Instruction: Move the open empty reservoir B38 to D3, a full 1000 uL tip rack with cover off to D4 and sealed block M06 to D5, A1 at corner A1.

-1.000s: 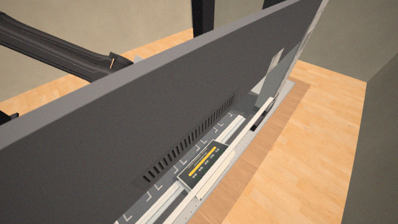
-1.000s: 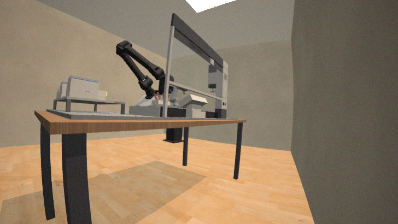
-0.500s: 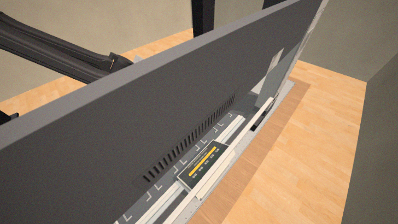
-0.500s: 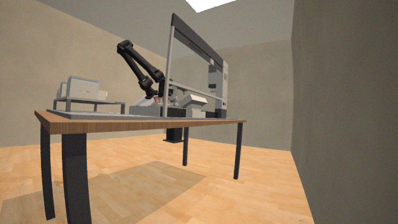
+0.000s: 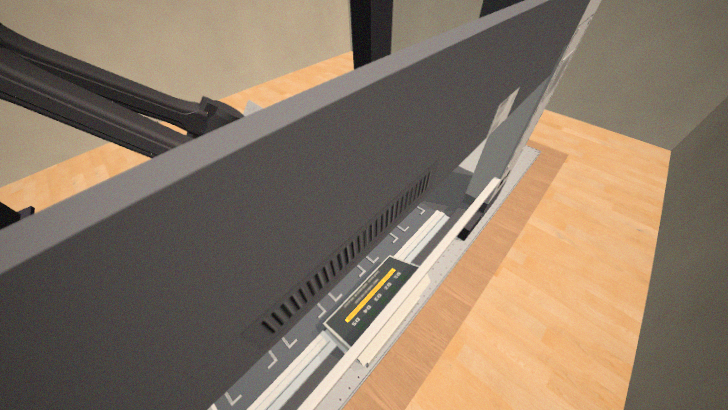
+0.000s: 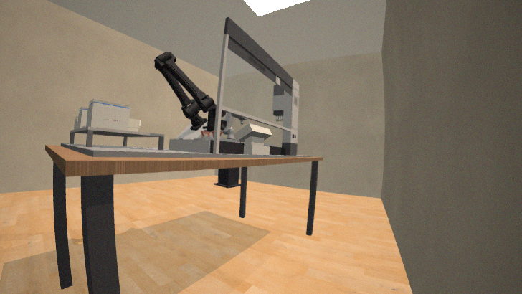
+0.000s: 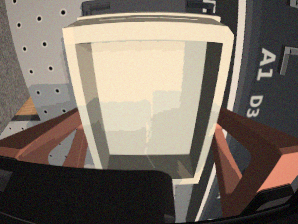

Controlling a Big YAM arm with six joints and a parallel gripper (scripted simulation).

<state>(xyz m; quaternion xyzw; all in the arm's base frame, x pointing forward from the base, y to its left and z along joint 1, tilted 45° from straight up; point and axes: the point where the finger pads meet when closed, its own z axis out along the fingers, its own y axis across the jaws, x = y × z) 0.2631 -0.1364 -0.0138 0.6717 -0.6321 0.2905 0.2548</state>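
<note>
The rg label lies 5 cm below my hand. From my hand the other things lie so: shelf label (9 cm behind, 36 cm to the right, 6 cm below); then regrip nest rg (5 cm below); then cream one-well reservoir (1 cm below).
</note>
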